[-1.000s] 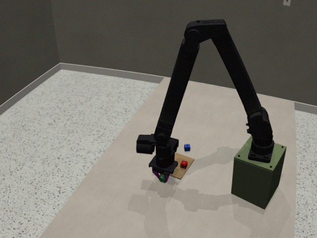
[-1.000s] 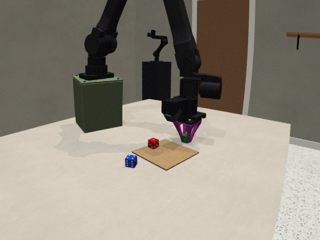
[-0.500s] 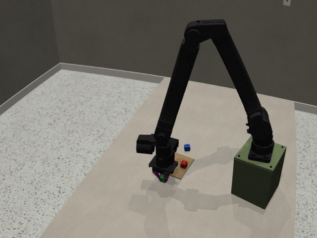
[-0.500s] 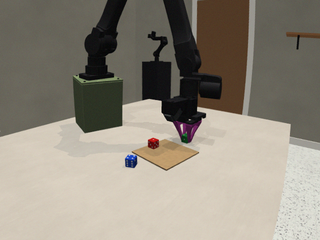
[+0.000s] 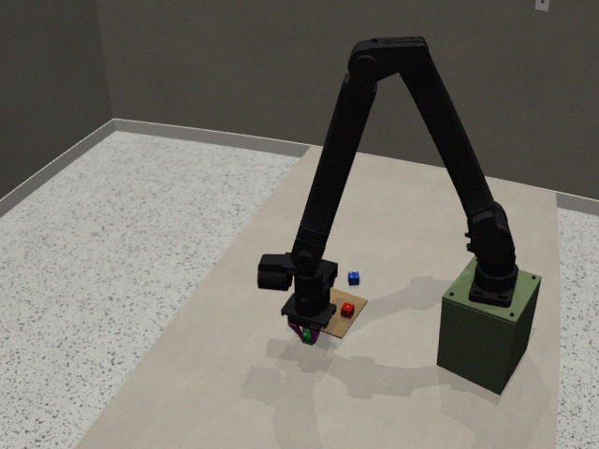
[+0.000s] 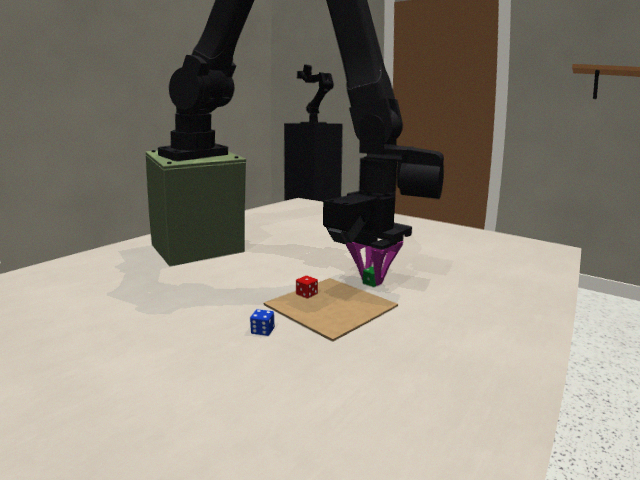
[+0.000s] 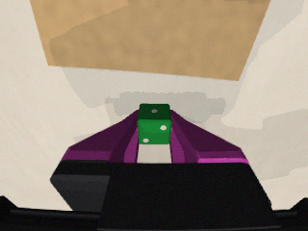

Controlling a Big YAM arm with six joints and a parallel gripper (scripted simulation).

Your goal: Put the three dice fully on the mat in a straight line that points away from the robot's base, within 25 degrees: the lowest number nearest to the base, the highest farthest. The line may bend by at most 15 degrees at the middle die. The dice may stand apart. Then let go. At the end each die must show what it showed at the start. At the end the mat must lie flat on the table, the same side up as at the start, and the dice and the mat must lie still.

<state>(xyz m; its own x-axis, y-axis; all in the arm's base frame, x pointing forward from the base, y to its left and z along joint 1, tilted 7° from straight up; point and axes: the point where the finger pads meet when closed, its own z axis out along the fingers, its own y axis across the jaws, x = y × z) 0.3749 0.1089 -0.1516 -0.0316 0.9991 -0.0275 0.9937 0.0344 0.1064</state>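
My gripper is now 11 cm to the left of the tan mat and 1 cm above it. Round my hand: blue die (1 cm behind, 23 cm to the right); red die (4 cm behind, 11 cm to the right, 1 cm above); green die (right at my hand).
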